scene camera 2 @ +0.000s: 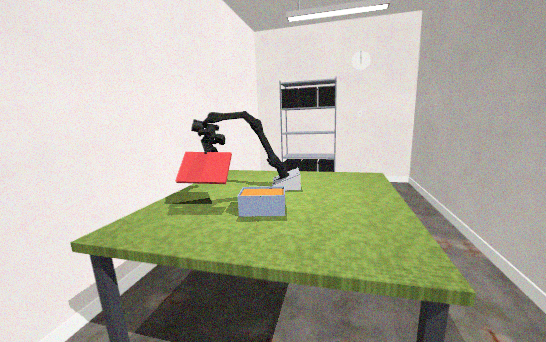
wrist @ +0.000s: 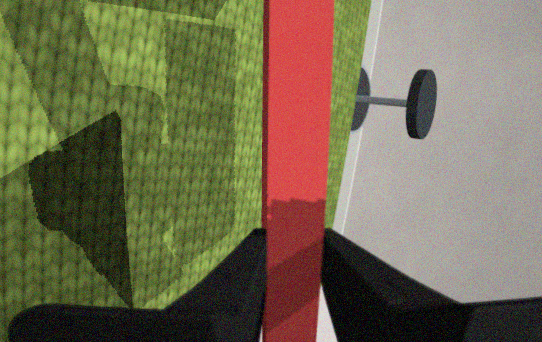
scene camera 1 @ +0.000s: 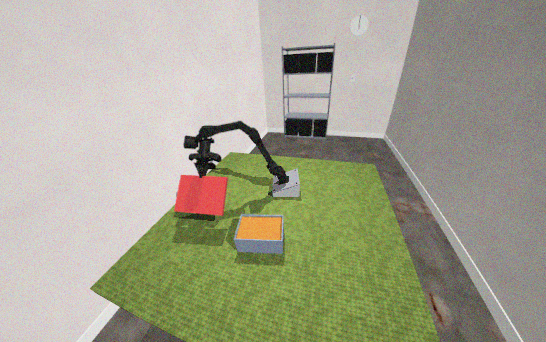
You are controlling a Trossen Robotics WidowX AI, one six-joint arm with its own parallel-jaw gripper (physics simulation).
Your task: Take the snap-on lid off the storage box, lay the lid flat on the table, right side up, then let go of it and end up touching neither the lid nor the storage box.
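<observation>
The red lid [scene camera 1: 202, 196] [scene camera 2: 204, 168] [wrist: 298, 110] is off the box and hangs in the air above the left part of the table, tilted, its edge nearer the scene cameras lower. My gripper [scene camera 1: 202, 176] [scene camera 2: 210, 151] [wrist: 292, 240] is shut on the lid's far edge, with one finger on each side in the wrist view. The storage box [scene camera 1: 259, 246] [scene camera 2: 262, 205], grey-blue with an orange inside, stands upright on the green table [scene camera 1: 330, 280] [scene camera 2: 320, 240], to the right of the lid and apart from it.
The arm's light grey base [scene camera 1: 286, 188] [scene camera 2: 292, 181] stands on the table behind the box. The lid's shadow falls on the table left of the box. The table's left edge runs near the lid, beside a white wall. A shelf rack [scene camera 1: 306, 95] [scene camera 2: 308, 133] stands beyond the table.
</observation>
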